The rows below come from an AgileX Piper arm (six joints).
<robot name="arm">
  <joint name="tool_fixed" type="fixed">
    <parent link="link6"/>
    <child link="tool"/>
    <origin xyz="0 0 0" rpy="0 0 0"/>
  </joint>
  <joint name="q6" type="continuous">
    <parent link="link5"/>
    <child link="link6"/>
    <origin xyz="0 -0.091 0" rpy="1.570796 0 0"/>
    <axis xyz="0 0 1"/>
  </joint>
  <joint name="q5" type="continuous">
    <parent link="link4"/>
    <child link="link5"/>
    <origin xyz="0 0 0" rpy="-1.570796 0 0"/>
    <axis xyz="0 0 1"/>
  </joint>
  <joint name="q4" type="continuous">
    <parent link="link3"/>
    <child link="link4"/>
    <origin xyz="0.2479 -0.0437 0" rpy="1.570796 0 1.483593"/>
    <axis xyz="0 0 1"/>
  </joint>
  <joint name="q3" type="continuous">
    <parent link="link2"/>
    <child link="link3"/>
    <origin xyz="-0.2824 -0.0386 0" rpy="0 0 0"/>
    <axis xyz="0 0 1"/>
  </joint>
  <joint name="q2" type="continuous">
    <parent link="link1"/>
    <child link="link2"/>
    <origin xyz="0 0 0" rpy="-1.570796 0 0"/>
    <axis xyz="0 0 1"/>
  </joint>
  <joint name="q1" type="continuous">
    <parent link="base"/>
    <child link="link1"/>
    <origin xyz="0 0 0.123" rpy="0 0 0"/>
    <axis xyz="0 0 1"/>
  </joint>
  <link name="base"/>
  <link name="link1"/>
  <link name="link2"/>
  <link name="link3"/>
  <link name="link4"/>
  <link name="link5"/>
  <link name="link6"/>
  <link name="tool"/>
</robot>
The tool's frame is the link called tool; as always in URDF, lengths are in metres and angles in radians. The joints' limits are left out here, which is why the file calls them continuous.
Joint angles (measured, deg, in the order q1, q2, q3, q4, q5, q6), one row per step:
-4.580 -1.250 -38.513 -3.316 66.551 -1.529
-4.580 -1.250 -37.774 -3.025 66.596 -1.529
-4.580 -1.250 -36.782 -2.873 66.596 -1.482
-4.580 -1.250 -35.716 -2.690 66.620 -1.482
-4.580 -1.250 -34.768 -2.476 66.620 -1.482
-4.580 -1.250 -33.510 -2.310 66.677 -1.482
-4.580 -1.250 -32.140 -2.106 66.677 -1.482
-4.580 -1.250 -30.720 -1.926 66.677 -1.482
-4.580 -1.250 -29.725 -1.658 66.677 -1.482
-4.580 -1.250 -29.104 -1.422 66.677 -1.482
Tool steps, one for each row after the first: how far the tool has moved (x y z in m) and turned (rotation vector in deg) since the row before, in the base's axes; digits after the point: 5 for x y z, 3 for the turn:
0.00204 0.00026 -0.00328 0.272 0.765 0.202
0.00267 0.00001 -0.00434 0.232 0.974 0.086
0.00277 0.00004 -0.00475 0.222 1.076 0.123
0.00241 0.00012 -0.00424 0.235 0.932 0.142
0.00303 0.00000 -0.00576 0.233 1.301 0.106
0.00320 0.00004 -0.00626 0.267 1.353 0.129
0.00315 0.00001 -0.00657 0.255 1.404 0.110
0.00213 0.00022 -0.00465 0.294 0.975 0.159
0.00130 0.00024 -0.00292 0.241 0.604 0.138

